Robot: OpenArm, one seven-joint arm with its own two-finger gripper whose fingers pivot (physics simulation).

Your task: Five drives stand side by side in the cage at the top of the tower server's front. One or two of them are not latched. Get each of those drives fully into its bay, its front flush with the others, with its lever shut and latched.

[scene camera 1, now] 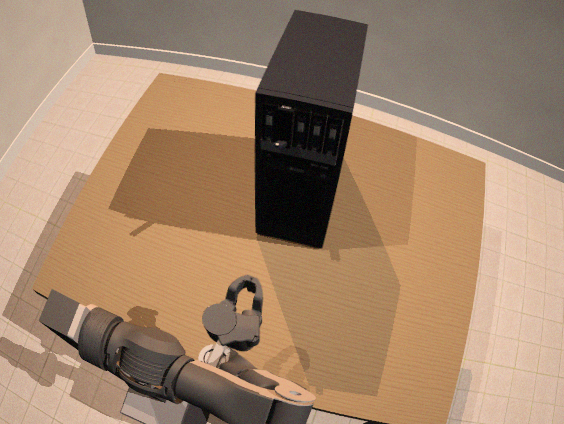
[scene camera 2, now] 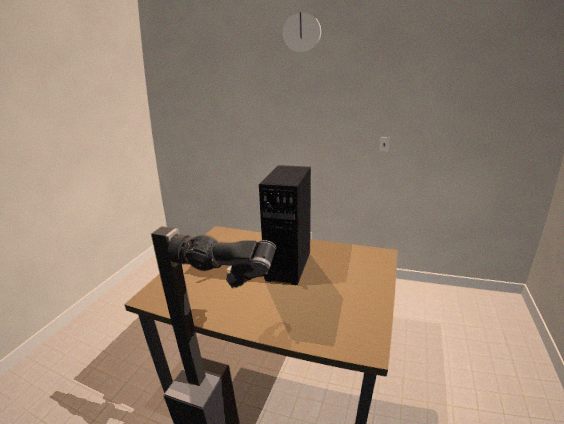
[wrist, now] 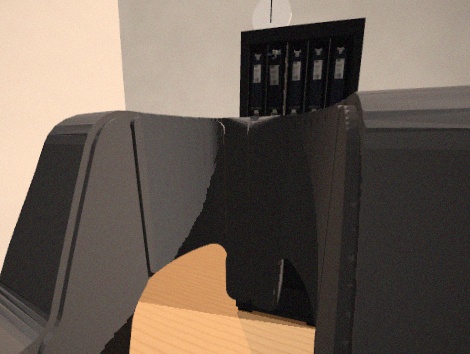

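The black tower server (scene camera 1: 290,200) (scene camera 2: 280,245) (wrist: 305,32) stands upright on the table, with five drives side by side in its top cage. The second drive from the left (scene camera 1: 283,125) (wrist: 274,87) stands forward of its neighbours, with bright parts at its top and bottom; its lever's exact angle is too small to tell. The first drive (scene camera 1: 269,122) (wrist: 257,82), third (scene camera 1: 300,127) (wrist: 296,80), fourth (scene camera 1: 316,131) (wrist: 317,77) and fifth (scene camera 1: 332,133) (wrist: 339,75) look level with each other. My gripper (scene camera 1: 248,278) (wrist: 261,208) is shut and empty, in front of and below the cage, apart from the server. It hides the server's lower front in the wrist view.
The wooden table (scene camera 1: 190,260) (scene camera 2: 310,320) carries the server towards its back. My arm (scene camera 1: 220,390) (scene camera 2: 235,253) reaches over the table's front left from a dark post (scene camera 2: 175,300). The grey wall (scene camera 1: 450,60) (scene camera 2: 450,125) is behind the server.
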